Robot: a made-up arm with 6 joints. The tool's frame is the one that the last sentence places. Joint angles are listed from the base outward.
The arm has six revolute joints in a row. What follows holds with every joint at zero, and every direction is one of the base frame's.
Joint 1 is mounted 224.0 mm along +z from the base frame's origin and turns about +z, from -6.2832 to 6.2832 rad.
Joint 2 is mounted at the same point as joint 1 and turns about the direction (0, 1, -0.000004), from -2.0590 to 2.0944 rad.
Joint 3 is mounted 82.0 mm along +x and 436.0 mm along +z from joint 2 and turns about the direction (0, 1, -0.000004), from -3.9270 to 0.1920 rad.
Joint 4 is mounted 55.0 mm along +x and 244.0 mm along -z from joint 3 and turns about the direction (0, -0.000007, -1), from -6.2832 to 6.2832 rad.
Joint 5 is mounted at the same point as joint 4 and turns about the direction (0, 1, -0.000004), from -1.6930 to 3.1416 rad.
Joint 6 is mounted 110.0 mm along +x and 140.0 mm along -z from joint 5 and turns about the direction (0, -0.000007, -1), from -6.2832 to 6.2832 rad.
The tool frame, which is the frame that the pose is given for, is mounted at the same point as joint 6; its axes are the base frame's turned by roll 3.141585, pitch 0.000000 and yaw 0.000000 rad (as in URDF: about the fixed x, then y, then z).
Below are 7 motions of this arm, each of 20 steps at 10 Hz.
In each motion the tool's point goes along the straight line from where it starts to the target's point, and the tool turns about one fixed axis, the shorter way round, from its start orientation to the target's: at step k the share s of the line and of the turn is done. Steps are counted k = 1, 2, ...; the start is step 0. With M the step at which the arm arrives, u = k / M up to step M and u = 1 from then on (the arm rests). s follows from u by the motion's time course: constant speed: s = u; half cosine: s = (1 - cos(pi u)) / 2; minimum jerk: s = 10 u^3 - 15 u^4 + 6 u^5.
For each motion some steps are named. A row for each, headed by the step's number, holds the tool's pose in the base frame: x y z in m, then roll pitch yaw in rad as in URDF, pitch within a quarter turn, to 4 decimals.
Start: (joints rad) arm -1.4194 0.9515 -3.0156 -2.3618 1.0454 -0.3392
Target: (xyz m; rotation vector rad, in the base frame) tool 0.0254 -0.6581 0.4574 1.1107 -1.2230 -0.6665
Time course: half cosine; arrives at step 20
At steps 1, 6, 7, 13, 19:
1: 0.0618 -0.7134 0.6925 0.6746 0.1134 -1.3209
6: 0.0544 -0.7023 0.6452 0.8636 0.0167 -1.2744
7: 0.0520 -0.6986 0.6293 0.9258 -0.0174 -1.2630
13: 0.0354 -0.6733 0.5220 1.3469 -0.2587 -1.2434
19: 0.0256 -0.6584 0.4589 1.6078 -0.3968 -1.2822

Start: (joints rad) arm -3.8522 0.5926 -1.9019 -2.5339 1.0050 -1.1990
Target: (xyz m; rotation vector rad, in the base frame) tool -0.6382 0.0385 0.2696 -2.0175 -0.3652 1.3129
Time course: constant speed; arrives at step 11
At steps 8, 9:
8: -0.6103 0.1660 0.3416 -1.5867 0.7941 0.9216
9: -0.6196 0.1235 0.3176 -1.6994 0.7834 0.9137

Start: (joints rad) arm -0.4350 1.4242 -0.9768 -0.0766 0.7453 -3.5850
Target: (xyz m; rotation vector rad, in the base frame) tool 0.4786 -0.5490 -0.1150 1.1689 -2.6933 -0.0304
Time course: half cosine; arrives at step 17
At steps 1, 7, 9, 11, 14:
1: 0.2714 -0.1301 -0.1905 2.2917 -0.9621 -2.5702
7: 0.3455 -0.2799 -0.1635 2.5819 -0.6651 -2.5492
9: 0.3838 -0.3572 -0.1496 2.7122 -0.5163 -2.5019
11: 0.4207 -0.4319 -0.1361 2.8367 -0.3786 -2.4398
14: 0.4630 -0.5174 -0.1207 2.9834 -0.2311 -2.3510

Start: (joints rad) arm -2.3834 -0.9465 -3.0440 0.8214 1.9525 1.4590
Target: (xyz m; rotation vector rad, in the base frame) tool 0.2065 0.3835 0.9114 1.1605 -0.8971 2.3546
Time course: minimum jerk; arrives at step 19
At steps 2, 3, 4, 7, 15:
2: 0.4365 0.2446 0.7870 -1.2651 -0.6910 2.9093
3: 0.4317 0.2475 0.7896 -1.2538 -0.6952 2.9141
4: 0.4234 0.2525 0.7941 -1.2343 -0.7027 2.9222
7: 0.3774 0.2803 0.8190 -1.1251 -0.7462 2.9646
15: 0.2219 0.3742 0.9031 -0.7335 -0.9139 3.0639

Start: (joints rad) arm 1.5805 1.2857 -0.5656 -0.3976 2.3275 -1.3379
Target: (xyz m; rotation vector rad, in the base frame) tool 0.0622 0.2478 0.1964 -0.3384 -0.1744 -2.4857
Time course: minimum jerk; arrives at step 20
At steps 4, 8, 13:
4: 0.0664 0.2125 0.1698 -0.1766 -0.2237 -2.5848
8: 0.0652 0.2222 0.1771 -0.1149 -0.2391 -2.5642
13: 0.0632 0.2390 0.1898 -0.0087 -0.2685 -2.5309

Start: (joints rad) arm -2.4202 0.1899 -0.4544 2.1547 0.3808 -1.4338
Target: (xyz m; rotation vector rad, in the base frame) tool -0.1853 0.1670 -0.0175 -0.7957 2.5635 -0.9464
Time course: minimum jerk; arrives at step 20
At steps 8, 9, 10, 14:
8: -0.2302 -0.0598 0.1606 -2.5487 -0.0645 -2.9434
9: -0.2244 -0.0301 0.1373 -2.5340 -0.0422 -2.8876
10: -0.2182 0.0009 0.1130 -2.5174 -0.0199 -2.8291
14: -0.1960 0.1128 0.0251 -2.4472 0.0517 -2.6146

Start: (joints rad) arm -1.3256 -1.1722 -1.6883 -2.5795 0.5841 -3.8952
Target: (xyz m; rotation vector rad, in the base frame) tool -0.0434 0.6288 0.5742 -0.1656 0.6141 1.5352
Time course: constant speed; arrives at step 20
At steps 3, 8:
3: -0.0608 0.3384 0.8388 -0.2535 0.1976 1.5557
8: -0.0557 0.4238 0.7610 -0.0953 0.2879 1.5677

